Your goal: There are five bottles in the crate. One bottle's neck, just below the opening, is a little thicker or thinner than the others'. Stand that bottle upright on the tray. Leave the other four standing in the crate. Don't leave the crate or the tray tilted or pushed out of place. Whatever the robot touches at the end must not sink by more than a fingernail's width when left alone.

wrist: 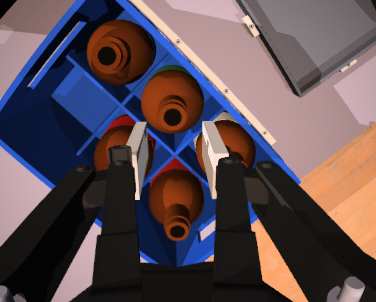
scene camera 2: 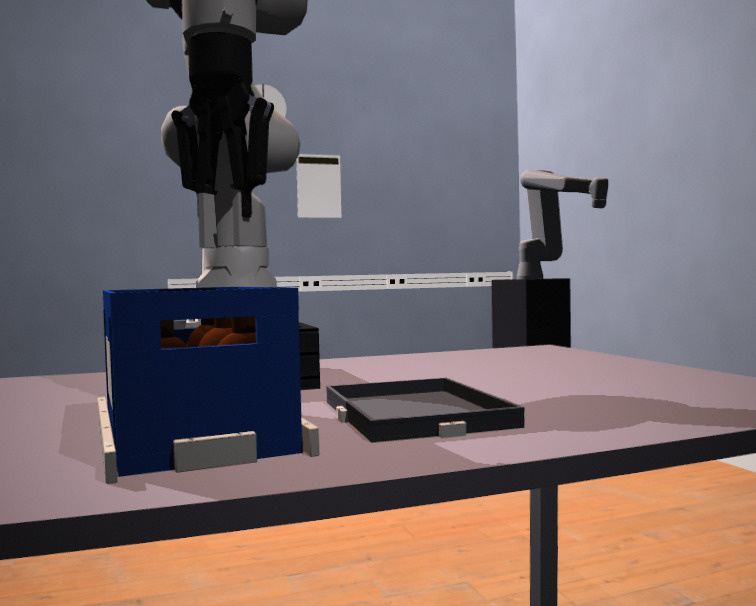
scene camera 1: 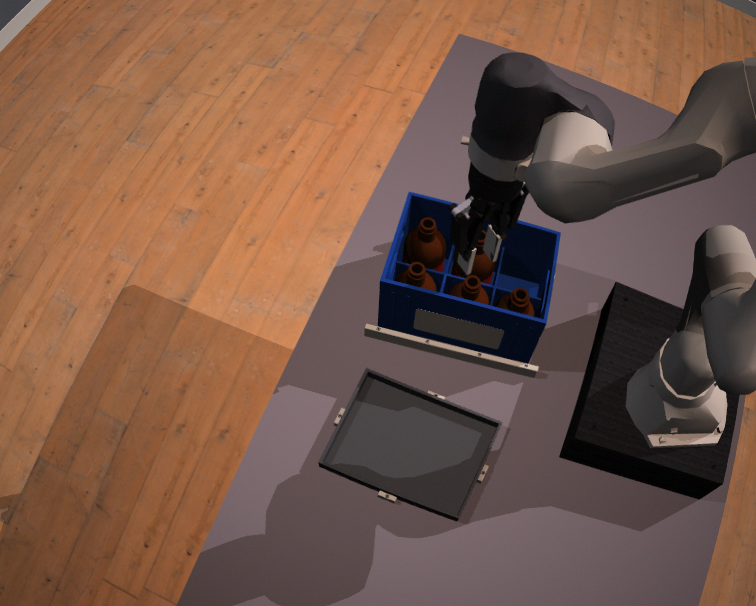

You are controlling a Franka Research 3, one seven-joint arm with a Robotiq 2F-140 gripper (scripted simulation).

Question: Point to a dark tray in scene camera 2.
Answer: At 397,410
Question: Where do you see a bottle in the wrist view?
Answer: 179,96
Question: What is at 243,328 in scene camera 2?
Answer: A bottle.
